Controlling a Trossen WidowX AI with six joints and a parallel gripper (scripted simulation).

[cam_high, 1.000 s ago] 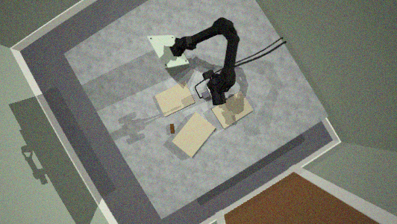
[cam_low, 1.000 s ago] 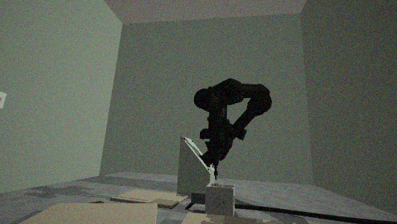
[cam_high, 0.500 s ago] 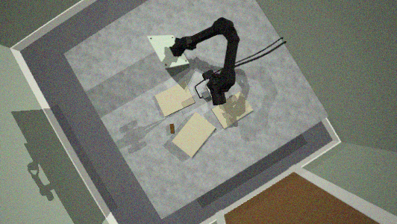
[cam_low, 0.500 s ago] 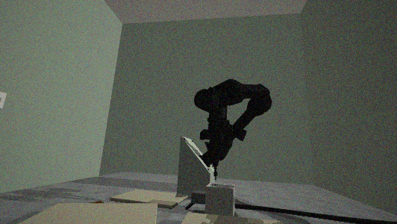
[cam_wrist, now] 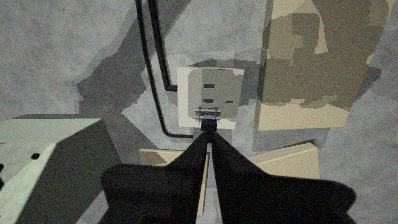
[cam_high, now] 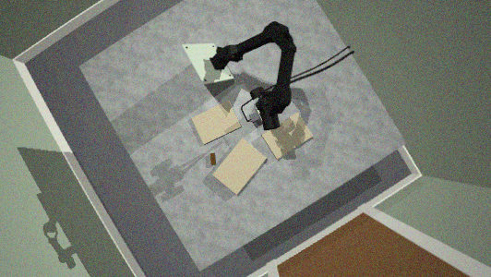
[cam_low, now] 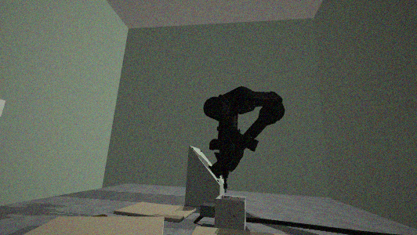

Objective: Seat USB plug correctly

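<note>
My gripper tip is now 20 mm above the dark USB plug. The rest, counted from my gripper tip: brown object: 330 mm to the right, 120 mm below, 100 mm ahead.
</note>
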